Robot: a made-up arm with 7 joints. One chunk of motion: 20 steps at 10 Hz.
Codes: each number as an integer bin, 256 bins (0 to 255) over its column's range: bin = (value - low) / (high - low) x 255, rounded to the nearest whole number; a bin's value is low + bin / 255 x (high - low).
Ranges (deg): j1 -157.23..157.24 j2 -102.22..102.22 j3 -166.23..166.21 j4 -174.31..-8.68 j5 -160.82..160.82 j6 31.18..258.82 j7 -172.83..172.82
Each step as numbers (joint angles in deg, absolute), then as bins.
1 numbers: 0.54 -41.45 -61.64 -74.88 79.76 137.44 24.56
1 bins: 128 76 80 153 191 119 146
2 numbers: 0.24 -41.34 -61.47 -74.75 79.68 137.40 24.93
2 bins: 128 76 80 153 191 119 146
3 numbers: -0.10 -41.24 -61.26 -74.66 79.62 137.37 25.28
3 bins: 127 76 81 153 191 119 146
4 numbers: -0.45 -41.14 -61.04 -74.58 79.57 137.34 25.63
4 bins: 127 76 81 154 191 119 146
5 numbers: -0.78 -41.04 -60.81 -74.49 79.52 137.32 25.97
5 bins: 127 76 81 154 191 119 147
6 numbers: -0.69 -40.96 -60.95 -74.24 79.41 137.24 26.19
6 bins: 127 76 81 154 190 119 147
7 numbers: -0.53 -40.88 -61.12 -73.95 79.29 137.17 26.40
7 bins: 127 77 81 155 190 119 147
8 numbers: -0.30 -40.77 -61.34 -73.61 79.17 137.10 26.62
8 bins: 127 77 80 155 190 119 147
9 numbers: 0.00 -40.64 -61.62 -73.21 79.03 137.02 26.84
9 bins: 127 77 80 156 190 119 147
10 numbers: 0.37 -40.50 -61.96 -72.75 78.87 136.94 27.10
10 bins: 128 77 80 156 190 118 147
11 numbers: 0.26 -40.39 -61.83 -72.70 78.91 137.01 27.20
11 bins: 128 77 80 156 190 119 148
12 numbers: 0.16 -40.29 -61.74 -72.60 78.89 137.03 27.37
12 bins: 128 77 80 157 190 119 148
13 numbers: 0.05 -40.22 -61.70 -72.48 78.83 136.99 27.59
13 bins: 128 77 80 157 190 119 148
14 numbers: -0.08 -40.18 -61.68 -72.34 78.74 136.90 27.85
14 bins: 127 77 80 157 190 118 148
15 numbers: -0.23 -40.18 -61.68 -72.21 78.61 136.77 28.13
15 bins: 127 77 80 157 190 118 148
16 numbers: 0.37 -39.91 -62.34 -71.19 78.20 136.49 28.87
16 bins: 128 78 80 159 189 118 149
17 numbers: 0.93 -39.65 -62.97 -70.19 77.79 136.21 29.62
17 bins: 128 78 79 160 189 118 149
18 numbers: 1.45 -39.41 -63.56 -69.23 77.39 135.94 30.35
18 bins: 129 78 79 162 189 117 150
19 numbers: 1.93 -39.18 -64.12 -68.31 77.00 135.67 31.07
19 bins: 129 79 78 163 189 117 150
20 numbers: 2.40 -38.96 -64.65 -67.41 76.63 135.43 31.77
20 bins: 129 79 78 165 188 117 151
